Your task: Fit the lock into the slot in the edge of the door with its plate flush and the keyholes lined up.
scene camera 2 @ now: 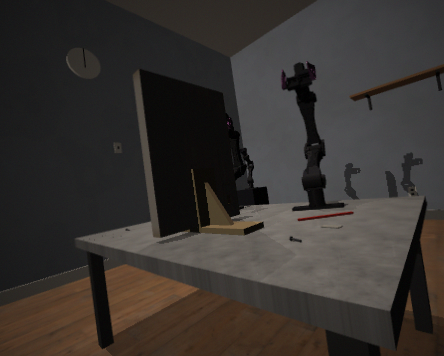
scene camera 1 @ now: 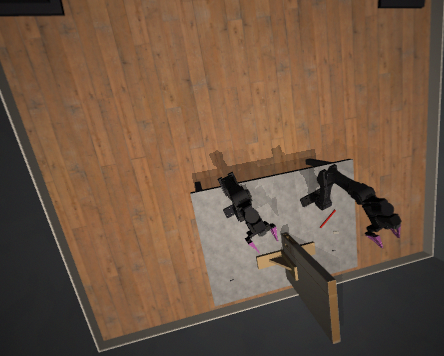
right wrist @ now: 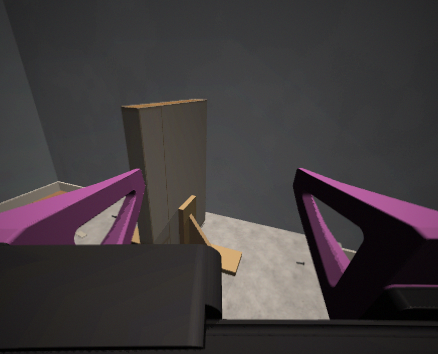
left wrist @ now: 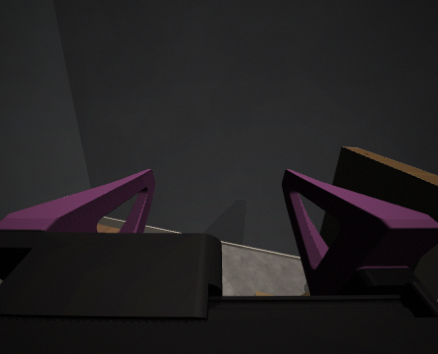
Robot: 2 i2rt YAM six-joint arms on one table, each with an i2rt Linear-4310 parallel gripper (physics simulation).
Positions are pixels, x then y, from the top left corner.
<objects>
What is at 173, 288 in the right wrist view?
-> My right gripper.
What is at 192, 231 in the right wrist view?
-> A wooden bracket.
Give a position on a door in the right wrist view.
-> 167, 141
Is my left gripper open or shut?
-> Open.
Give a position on a door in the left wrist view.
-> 358, 170
</objects>
